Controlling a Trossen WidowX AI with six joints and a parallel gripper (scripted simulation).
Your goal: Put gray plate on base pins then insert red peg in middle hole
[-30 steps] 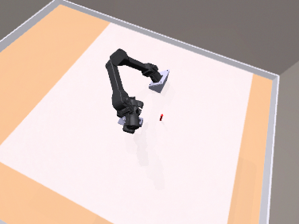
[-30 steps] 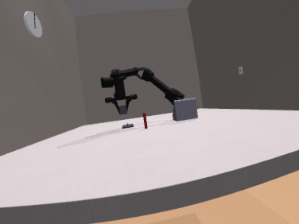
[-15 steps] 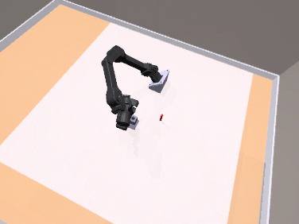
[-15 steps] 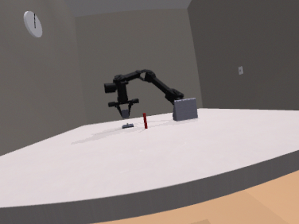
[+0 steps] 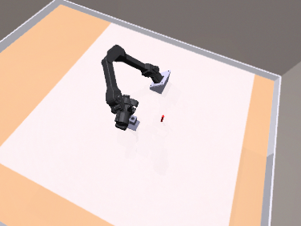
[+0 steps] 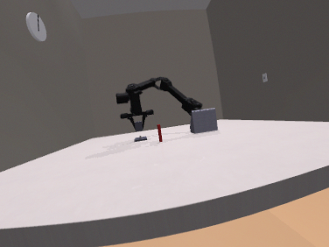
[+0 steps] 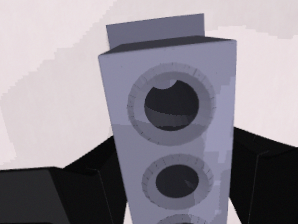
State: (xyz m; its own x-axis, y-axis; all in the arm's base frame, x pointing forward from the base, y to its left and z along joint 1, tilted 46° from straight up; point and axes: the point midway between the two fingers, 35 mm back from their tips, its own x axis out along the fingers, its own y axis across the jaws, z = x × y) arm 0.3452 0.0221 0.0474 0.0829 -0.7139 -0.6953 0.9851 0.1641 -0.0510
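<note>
Now: the gray base 5 cm below my gripper tip. Round my gripper tip: gray plate: 3 cm above; red peg: 12 cm behind, 17 cm to the left, 2 cm below.
</note>
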